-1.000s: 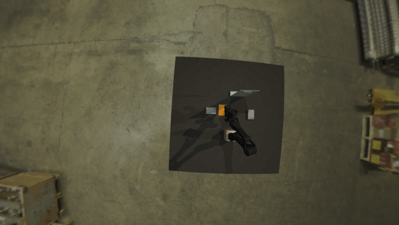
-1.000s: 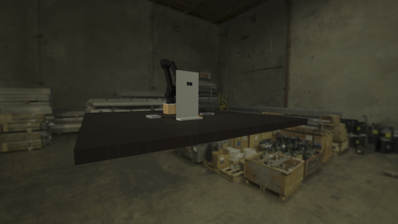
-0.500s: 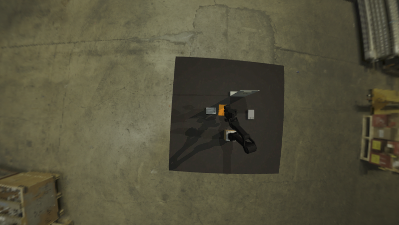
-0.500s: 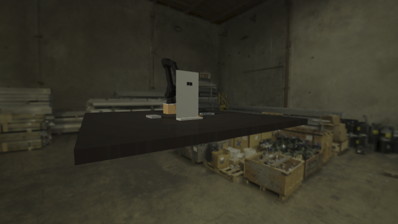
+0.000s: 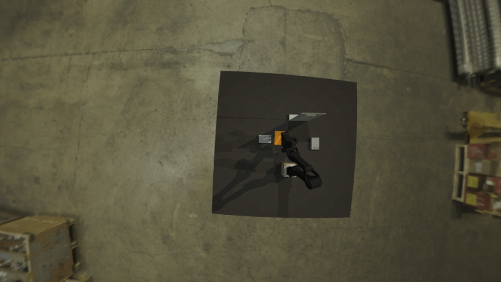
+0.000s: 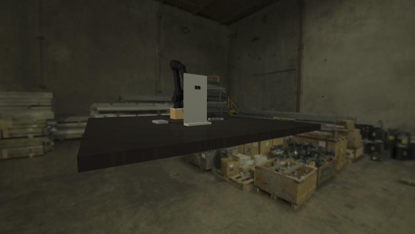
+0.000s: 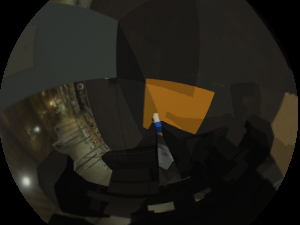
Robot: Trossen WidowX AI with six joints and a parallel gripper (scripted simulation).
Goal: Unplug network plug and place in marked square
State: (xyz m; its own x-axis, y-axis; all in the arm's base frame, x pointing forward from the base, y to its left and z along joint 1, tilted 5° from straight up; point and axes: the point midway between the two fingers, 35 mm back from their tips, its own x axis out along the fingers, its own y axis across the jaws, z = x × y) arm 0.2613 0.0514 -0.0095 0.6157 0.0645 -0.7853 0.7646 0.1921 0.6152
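The orange marked square lies 40 mm below my gripper tip and 10 mm behind it. From my gripper tip the other things lie so: upright grey panel (150 mm to the right, 150 mm ahead, 100 mm above).
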